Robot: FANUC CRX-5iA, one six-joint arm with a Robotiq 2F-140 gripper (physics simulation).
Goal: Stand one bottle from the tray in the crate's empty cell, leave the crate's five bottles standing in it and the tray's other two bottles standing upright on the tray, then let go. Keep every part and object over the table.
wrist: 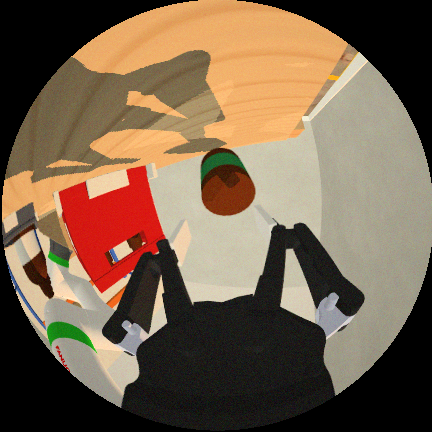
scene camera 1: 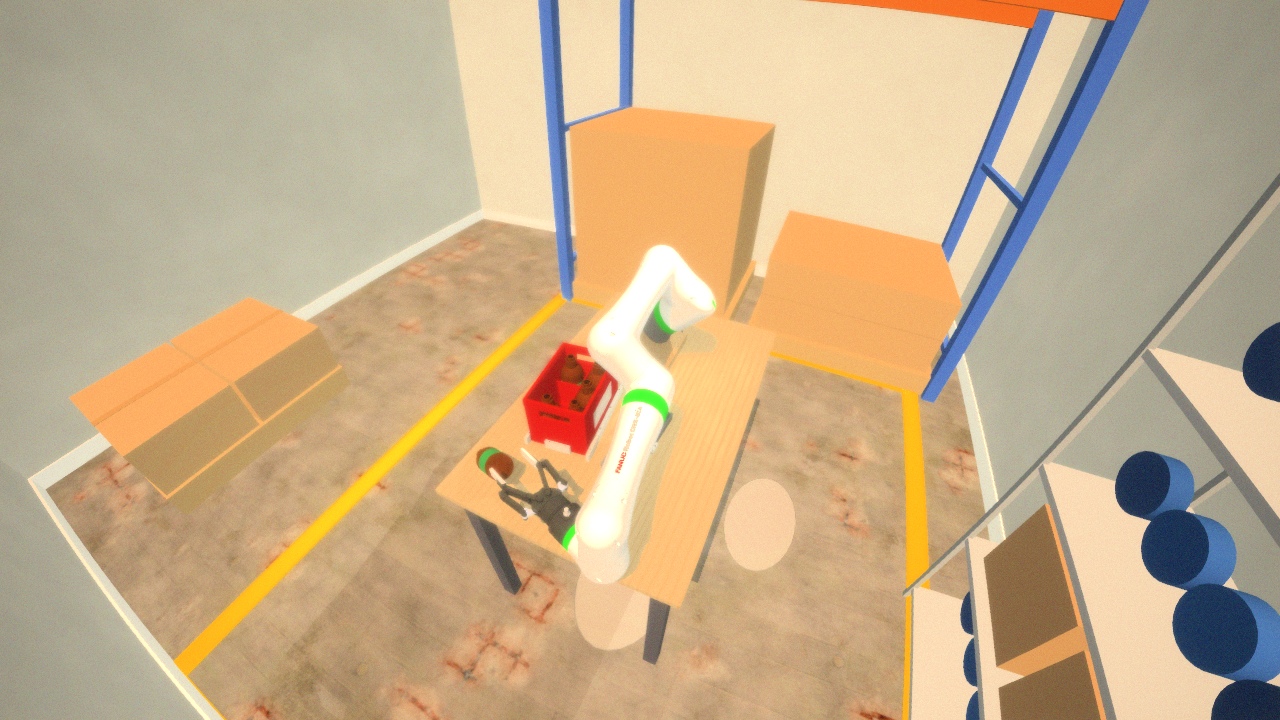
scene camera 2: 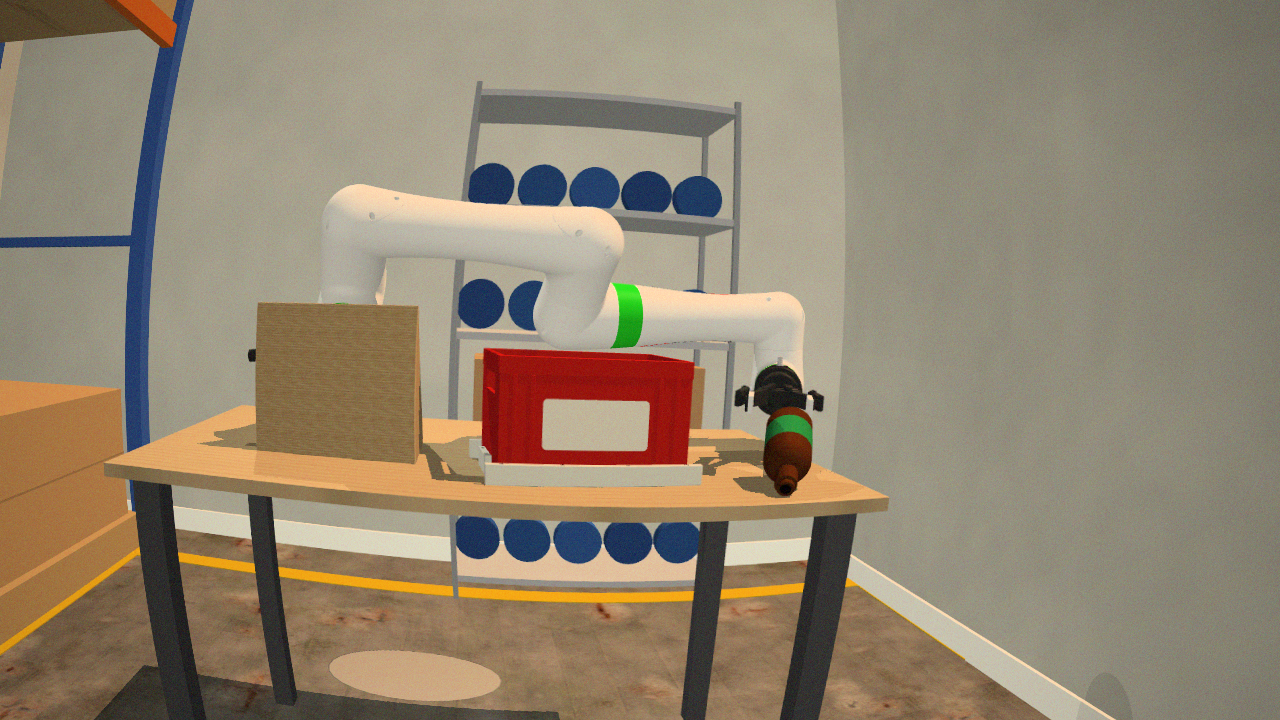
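Pixels of known places: gripper, fingertip midpoint: (wrist: 221, 221) (scene camera 1: 507, 461) (scene camera 2: 780, 406); arm's base, link origin: (wrist: 61, 242) (scene camera 1: 654, 324) (scene camera 2: 337, 368).
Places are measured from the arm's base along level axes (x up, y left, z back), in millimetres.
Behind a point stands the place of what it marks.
Note:
A brown bottle with a green band (scene camera 1: 494, 462) @(x -28, y -98, z -733 mm) (scene camera 2: 788, 438) @(x -54, y -172, z -699 mm) (wrist: 227, 187) @(x -60, y -80, z -729 mm) is tilted steeply beyond the fingertips, base toward the gripper and neck down toward the table's left end in scene camera 1. Whether it touches the table is unclear. My gripper (scene camera 1: 513, 466) @(x -20, y -66, z -716 mm) (scene camera 2: 778, 399) @(x -20, y -66, z -716 mm) (wrist: 221, 221) @(x -20, y -66, z -716 mm) is open, with nothing between its fingers. The red crate (scene camera 1: 556, 429) @(x -45, y -35, z -545 mm) (scene camera 2: 512, 429) @(x -53, y -176, z -315 mm) (wrist: 110, 215) @(x -61, y -28, z -543 mm) stands on the table. Brown bottles show inside it in scene camera 1, partly hidden by its walls and the arm. Another brown bottle with a pale label (wrist: 36, 267) @(x -40, y 152, z -442 mm) shows at the wrist view's left. The tray cannot be made out.
White rails (scene camera 2: 590, 474) @(x -112, y -167, z -424 mm) edge the crate's base. An upright wood-coloured panel (scene camera 2: 335, 385) @(x -17, y -102, z -26 mm) stands left of the crate in scene camera 2. The arm passes beside the crate. The table (scene camera 1: 716, 420) @(x -130, y 335, z -207 mm) (scene camera 2: 358, 474) @(x -130, y -204, z -90 mm) ends close to the tilted bottle.

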